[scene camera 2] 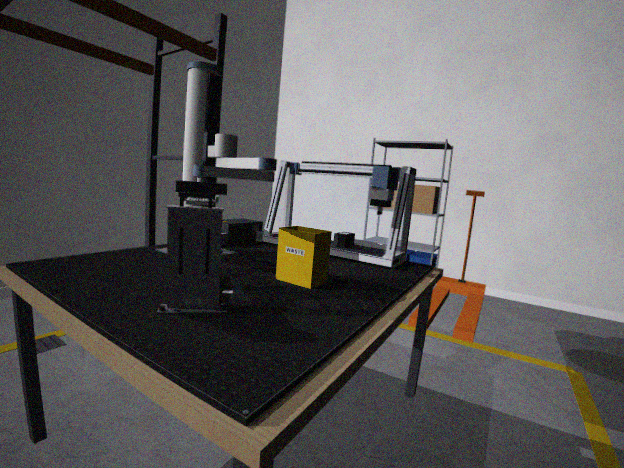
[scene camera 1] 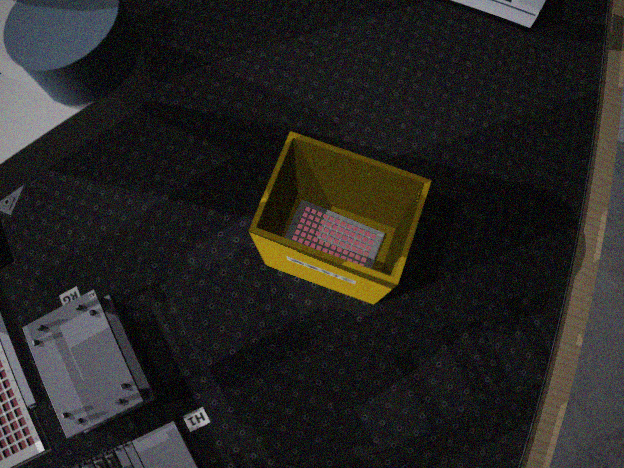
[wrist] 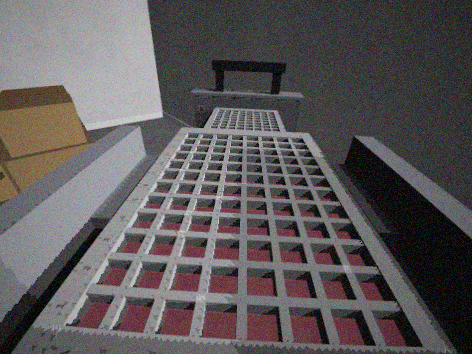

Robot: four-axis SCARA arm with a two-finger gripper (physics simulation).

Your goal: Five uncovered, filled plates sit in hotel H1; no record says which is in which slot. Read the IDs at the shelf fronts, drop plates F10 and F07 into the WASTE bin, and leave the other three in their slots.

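Frame: origin at the arm's base, x right, y up, z back, level; millimetres.
Seen in the pictures: gripper, fingertip midpoint: (scene camera 2: 200,198) (wrist: 244,150).
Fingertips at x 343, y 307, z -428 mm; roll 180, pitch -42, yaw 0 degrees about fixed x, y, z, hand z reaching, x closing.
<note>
Offsets run from my fingertips to a thing's top centre. "spot": to the spot under its first point.
My gripper (scene camera 2: 201,193) (wrist: 244,150) is shut on an uncovered plate @[dz +18, dx -16, dy -3 mm] (wrist: 245,205) with pink-filled wells; one finger lies along each long side. Part of this plate (scene camera 1: 14,423) shows at the lower left edge in scene camera 1. Its ID cannot be read. Hotel H1 (scene camera 1: 163,445) (scene camera 2: 194,236) (wrist: 250,94) stands straight ahead of the fingers in the wrist view, with another plate @[dz -94, dx +85, dy -28 mm] (wrist: 245,120) in its top part; its lower slots and shelf IDs are hidden. The yellow WASTE bin @[dz -219, dx -317, dy -94 mm] (scene camera 1: 262,249) (scene camera 2: 294,266) holds a pink-welled plate @[dz -215, dx -316, dy -274 mm] (scene camera 1: 335,236) lying on its floor.
The grey RG stand (scene camera 1: 103,352) is beside the H1 label @[spot: dz -120, dx -24, dy -294 mm] (scene camera 1: 196,419). The arm's blue-capped joint (scene camera 1: 60,32) is at the upper left. A gantry frame (scene camera 2: 335,167) stands behind the bin. A cardboard box (wrist: 42,122) is at the left in the wrist view.
</note>
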